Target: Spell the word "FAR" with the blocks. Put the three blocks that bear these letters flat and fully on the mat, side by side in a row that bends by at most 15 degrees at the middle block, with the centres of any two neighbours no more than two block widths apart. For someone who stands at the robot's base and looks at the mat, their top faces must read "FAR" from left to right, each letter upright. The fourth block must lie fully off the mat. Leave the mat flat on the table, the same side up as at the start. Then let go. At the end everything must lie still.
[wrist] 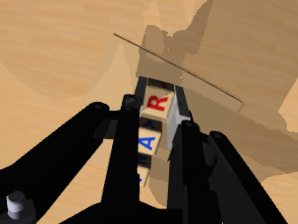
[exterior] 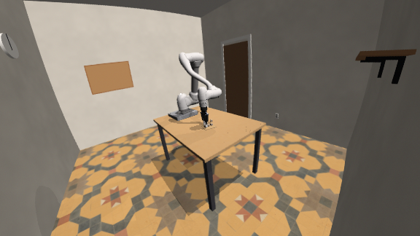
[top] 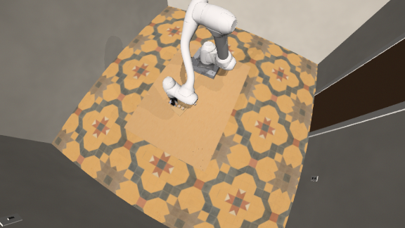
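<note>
My gripper is now 3 cm above the R block. The rest, counted from my hand: tan mat 4 cm to the left, 4 cm below, 1 cm ahead.
</note>
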